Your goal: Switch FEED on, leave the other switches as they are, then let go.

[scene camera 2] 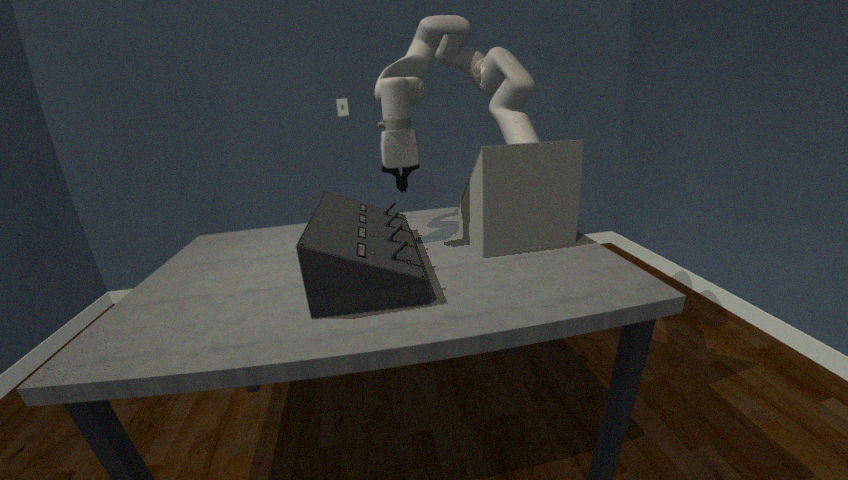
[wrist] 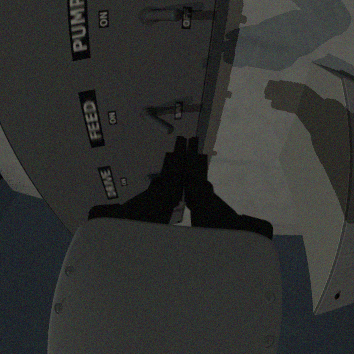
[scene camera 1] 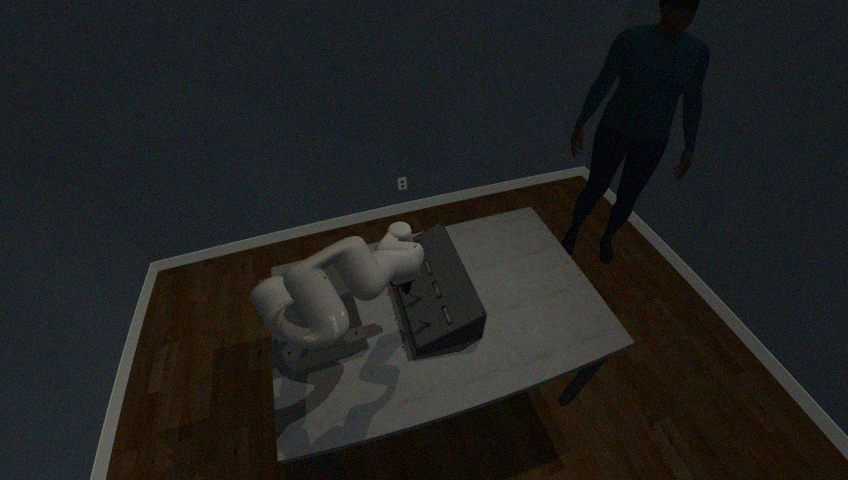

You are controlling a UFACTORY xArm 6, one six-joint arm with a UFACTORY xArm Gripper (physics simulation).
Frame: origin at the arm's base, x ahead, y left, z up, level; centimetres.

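Seen in the pictures: gripper, fingertip midpoint: (scene camera 2: 402, 190) (wrist: 187, 150) (scene camera 1: 406, 291); arm's base, origin of the base link: (scene camera 2: 533, 168).
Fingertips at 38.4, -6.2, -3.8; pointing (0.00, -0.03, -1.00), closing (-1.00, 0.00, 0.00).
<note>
Offsets run from my fingertips to a thing's top centre, as dx, dy, dz. Level surfaces: height alone.
A dark sloped switch panel (scene camera 1: 458, 285) (scene camera 2: 339, 226) (wrist: 45, 90) stands on the table. In the wrist view, the FEED label {+12.2, +0.8, -6.0} (wrist: 91, 118) is left of the FEED lever {+4.0, +1.6, -5.4} (wrist: 161, 121), which leans toward its OFF side, to the right. The PUMP lever {+2.8, -10.3, -5.4} (wrist: 160, 15) is above it, also beside an OFF mark. A third label {+13.5, +12.7, -6.0} (wrist: 107, 182) is small and blurred; its lever is mostly hidden by the fingers. In scene camera 2, all levers lean the same way. My gripper (scene camera 2: 402, 189) (wrist: 187, 150) is shut and empty. Its fingertips are above the panel's lever side, apart from the levers.
The table {dz -18.2} (scene camera 1: 535, 285) (scene camera 2: 208, 309) carries the panel and a large pale block (scene camera 2: 529, 196) under the arm's base, right of the panel in scene camera 2. A person (scene camera 1: 648, 89) stands beyond the table's far right corner. The light is dim and the arm casts shadows.
</note>
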